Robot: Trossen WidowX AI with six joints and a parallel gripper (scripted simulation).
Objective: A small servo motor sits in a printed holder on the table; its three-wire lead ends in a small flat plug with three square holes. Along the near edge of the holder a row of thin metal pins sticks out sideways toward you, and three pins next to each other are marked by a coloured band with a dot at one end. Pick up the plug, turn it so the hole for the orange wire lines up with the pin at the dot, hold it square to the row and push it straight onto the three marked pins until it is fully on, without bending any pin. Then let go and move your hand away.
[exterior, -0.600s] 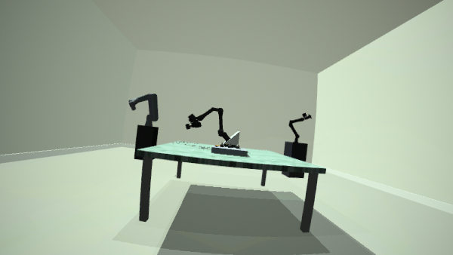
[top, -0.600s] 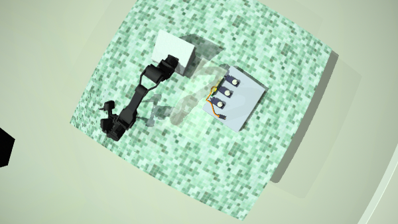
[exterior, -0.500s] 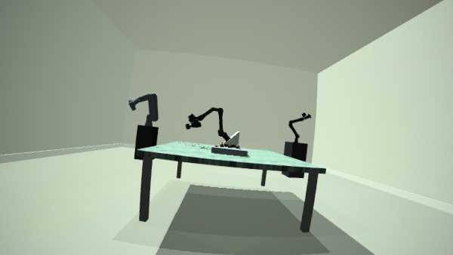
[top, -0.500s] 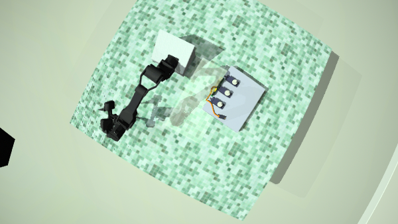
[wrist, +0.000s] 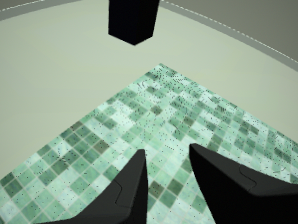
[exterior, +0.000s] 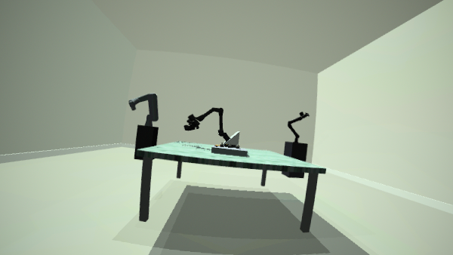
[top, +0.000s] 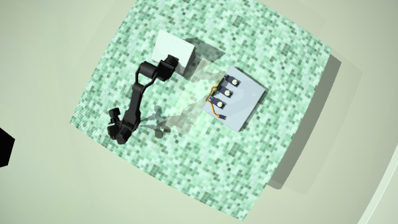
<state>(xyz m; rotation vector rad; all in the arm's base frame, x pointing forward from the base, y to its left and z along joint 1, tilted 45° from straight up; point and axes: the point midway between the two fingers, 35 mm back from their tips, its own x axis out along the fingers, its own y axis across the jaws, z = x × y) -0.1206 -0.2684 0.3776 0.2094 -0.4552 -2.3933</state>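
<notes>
The yellow band lies 44 cm to the left of my gripper tip, 43 cm ahead of it and 9 cm below it. Also, from my gripper tip: grey printed holder (59 cm ahead, 44 cm to the left, 14 cm below).
</notes>
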